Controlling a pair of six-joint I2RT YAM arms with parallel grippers.
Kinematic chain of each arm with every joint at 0, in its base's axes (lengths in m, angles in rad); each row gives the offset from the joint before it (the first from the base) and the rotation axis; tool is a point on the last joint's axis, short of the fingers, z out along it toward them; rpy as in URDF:
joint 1: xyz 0 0 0.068 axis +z
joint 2: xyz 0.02 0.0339 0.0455 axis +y
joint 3: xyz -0.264 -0.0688 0 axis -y
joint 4: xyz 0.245 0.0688 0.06 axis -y
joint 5: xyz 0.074 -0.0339 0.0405 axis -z
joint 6: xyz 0.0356 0 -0.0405 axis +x
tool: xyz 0 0 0 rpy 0 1.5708 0
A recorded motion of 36 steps. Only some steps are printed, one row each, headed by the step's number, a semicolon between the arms.
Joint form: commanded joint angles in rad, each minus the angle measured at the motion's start. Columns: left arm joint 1, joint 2, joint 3, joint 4, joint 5, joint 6; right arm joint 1, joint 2, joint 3, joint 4, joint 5, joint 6.
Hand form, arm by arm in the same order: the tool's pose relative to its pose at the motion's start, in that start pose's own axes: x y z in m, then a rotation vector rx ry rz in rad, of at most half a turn. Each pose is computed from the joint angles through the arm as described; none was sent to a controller.
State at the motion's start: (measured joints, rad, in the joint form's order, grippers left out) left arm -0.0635 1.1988 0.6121 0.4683 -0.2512 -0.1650; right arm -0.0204 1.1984 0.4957 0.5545 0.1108 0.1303
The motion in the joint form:
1: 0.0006 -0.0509 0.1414 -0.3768 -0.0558 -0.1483; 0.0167 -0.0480 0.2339 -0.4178 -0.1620 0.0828
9: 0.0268 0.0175 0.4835 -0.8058 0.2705 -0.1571; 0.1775 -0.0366 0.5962 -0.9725 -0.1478 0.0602
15: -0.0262 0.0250 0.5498 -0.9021 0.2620 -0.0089; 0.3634 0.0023 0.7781 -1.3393 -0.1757 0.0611
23: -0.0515 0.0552 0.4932 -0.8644 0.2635 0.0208; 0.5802 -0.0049 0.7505 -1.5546 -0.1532 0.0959
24: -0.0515 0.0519 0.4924 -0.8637 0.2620 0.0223; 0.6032 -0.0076 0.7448 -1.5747 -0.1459 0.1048
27: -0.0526 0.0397 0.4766 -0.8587 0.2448 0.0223; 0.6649 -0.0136 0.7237 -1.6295 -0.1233 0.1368
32: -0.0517 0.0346 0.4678 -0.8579 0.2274 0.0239; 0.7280 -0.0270 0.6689 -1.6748 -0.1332 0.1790
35: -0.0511 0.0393 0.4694 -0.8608 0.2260 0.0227; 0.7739 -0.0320 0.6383 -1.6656 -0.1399 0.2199
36: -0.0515 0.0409 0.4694 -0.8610 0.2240 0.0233; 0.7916 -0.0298 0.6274 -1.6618 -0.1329 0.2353
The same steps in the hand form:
1: -0.0219 0.0003 -0.0069 -0.0967 0.1591 -0.0972; -0.0467 0.0164 -0.0006 -0.1523 0.1644 0.0748
9: -0.0807 -0.0151 -0.0022 0.1532 0.3878 -0.1230; -0.1075 0.0633 -0.0245 -0.2577 0.3835 -0.0093
15: -0.0898 -0.0297 -0.0092 0.2167 0.4174 0.0446; -0.1170 0.1043 -0.0572 -0.4094 0.6303 -0.1091
23: -0.0658 -0.0356 -0.0011 0.2398 0.4654 0.0882; -0.0844 0.1323 -0.0975 -0.5042 0.8723 -0.2515
24: -0.0664 -0.0354 -0.0019 0.2392 0.4619 0.0895; -0.0810 0.1341 -0.1023 -0.5064 0.8941 -0.2662
27: -0.0645 -0.0340 -0.0043 0.2239 0.4572 0.0932; -0.0702 0.1377 -0.1147 -0.5008 0.9579 -0.3059
32: -0.0629 -0.0325 -0.0051 0.2061 0.4564 0.0986; -0.0518 0.1386 -0.1285 -0.5075 1.0501 -0.3371
35: -0.0621 -0.0325 -0.0041 0.2029 0.4620 0.0985; -0.0426 0.1429 -0.1357 -0.5216 1.0783 -0.3347
36: -0.0617 -0.0326 -0.0038 0.2011 0.4634 0.0999; -0.0386 0.1448 -0.1377 -0.5180 1.0864 -0.3394

